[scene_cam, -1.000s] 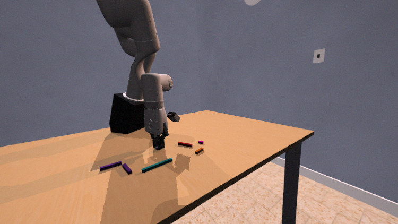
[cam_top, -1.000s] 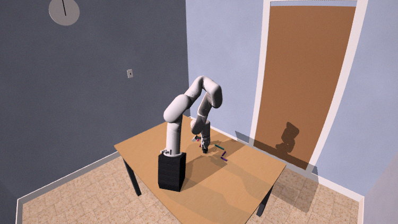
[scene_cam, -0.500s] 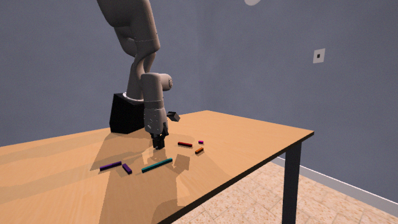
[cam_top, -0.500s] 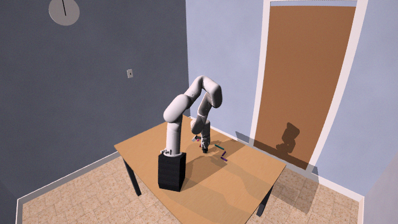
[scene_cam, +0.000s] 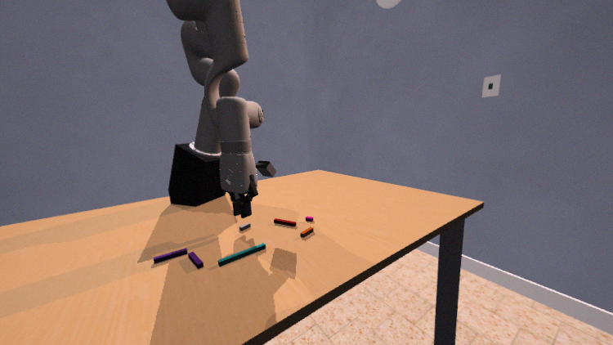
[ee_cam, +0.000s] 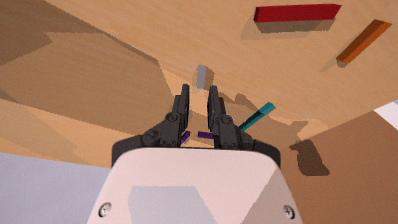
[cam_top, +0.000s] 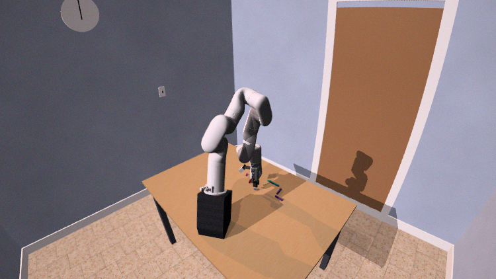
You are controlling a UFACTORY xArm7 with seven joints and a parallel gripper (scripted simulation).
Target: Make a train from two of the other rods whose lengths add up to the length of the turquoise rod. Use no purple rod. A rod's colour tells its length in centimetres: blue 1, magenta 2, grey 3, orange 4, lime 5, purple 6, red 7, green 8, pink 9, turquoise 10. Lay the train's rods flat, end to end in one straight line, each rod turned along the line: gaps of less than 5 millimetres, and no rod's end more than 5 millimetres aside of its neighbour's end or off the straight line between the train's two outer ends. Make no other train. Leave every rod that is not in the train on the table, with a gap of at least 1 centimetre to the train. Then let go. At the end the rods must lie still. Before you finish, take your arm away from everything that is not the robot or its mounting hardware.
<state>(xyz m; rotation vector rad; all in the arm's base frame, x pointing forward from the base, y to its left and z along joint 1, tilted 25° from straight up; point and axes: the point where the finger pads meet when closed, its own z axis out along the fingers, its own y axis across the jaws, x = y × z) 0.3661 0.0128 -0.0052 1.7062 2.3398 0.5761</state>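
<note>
Right now the grey rod is 5 cm below my hand. Round my hand: orange rod 14 cm ahead, 12 cm to the left, 5 cm below; turquoise rod 13 cm ahead, 5 cm to the right, 5 cm below; red rod 10 cm to the left, 5 cm below, 5 cm ahead.
</note>
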